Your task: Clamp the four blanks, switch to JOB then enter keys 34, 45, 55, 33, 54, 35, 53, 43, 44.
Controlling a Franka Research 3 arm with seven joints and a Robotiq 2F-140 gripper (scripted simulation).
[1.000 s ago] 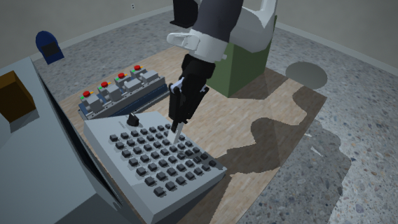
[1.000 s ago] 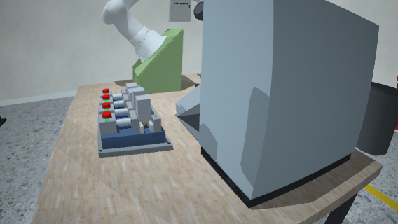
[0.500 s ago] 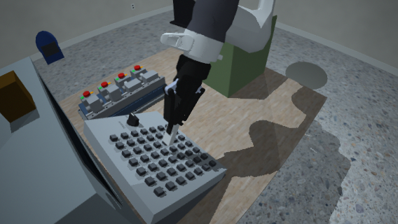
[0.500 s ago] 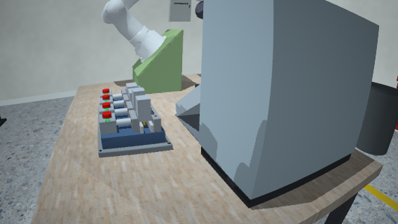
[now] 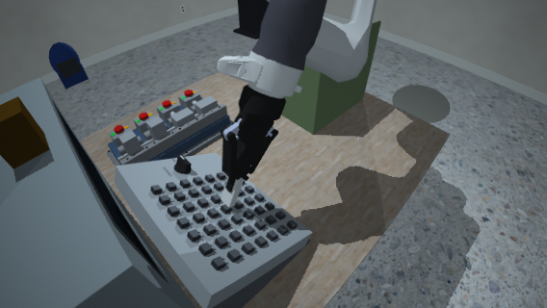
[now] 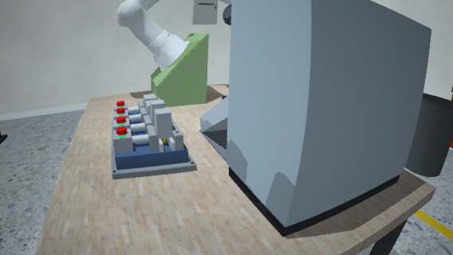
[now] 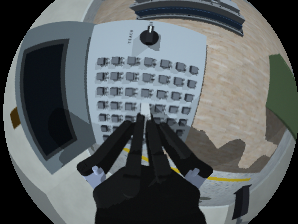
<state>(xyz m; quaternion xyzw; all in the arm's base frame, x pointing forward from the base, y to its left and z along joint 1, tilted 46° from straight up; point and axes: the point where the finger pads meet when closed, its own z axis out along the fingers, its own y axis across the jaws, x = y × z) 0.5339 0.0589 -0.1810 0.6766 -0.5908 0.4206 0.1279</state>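
Now: hand 30 mm short of the key, 40 mm to the right of it and 40 mm above it. The rest, counted from my hand: grey keypad (50 mm ahead, 50 mm to the right, 80 mm below); then black selector knob (20 mm ahead, 160 mm to the right, 30 mm below).
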